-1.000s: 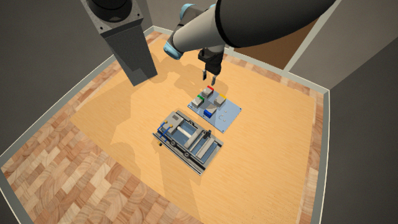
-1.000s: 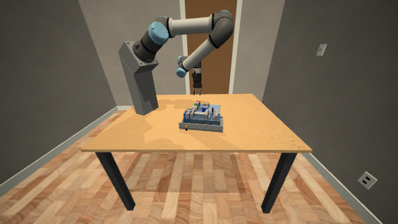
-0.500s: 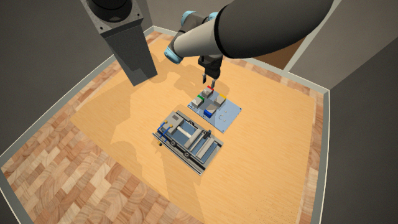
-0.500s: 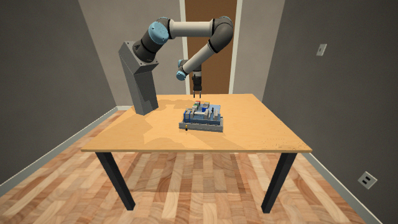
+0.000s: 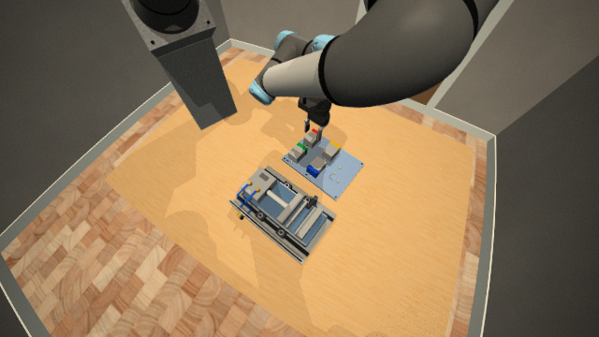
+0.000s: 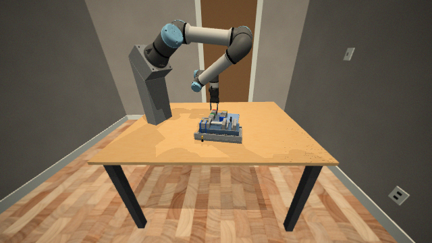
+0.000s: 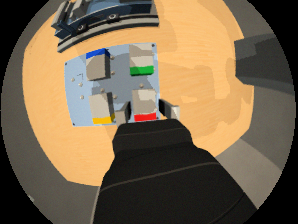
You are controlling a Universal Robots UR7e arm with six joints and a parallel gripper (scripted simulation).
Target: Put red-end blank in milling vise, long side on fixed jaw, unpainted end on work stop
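Now: the red-ended blank 4 cm below my hand. Also, from my hand: green-ended blank 5 cm behind, 7 cm to the right, 4 cm below; then yellow-ended blank 7 cm ahead, 5 cm to the right, 4 cm below; then blue-grey plate 5 cm ahead, 9 cm to the right, 6 cm below.
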